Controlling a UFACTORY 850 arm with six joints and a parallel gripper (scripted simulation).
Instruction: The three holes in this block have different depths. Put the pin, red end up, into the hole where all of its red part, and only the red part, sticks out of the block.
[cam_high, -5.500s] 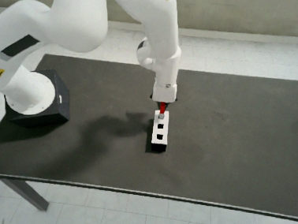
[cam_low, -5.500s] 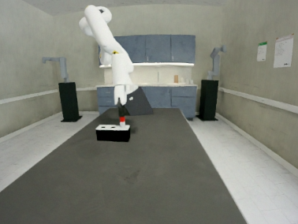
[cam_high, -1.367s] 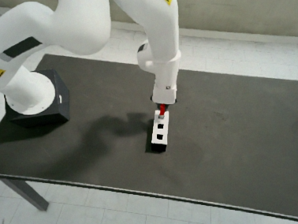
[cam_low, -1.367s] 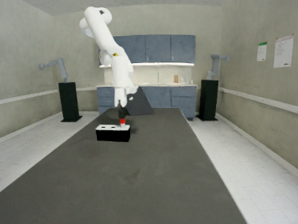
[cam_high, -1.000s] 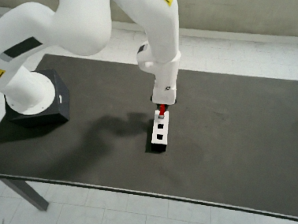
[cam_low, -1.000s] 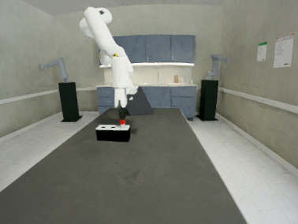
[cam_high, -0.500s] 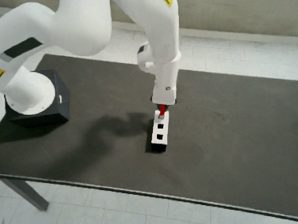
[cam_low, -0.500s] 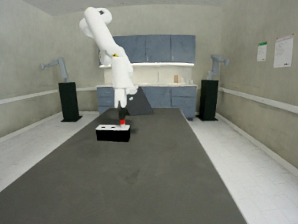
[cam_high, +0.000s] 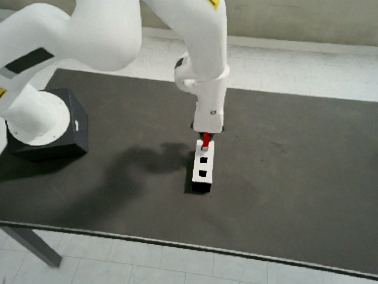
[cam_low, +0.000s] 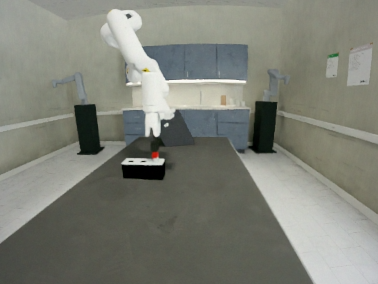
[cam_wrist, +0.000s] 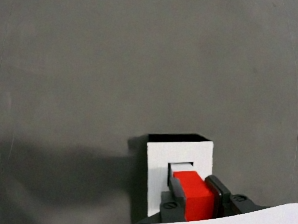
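The pin lies 20 mm below my hand. The rest, counted from my hand: block: 110 mm below, 60 mm to the right, 10 mm behind.
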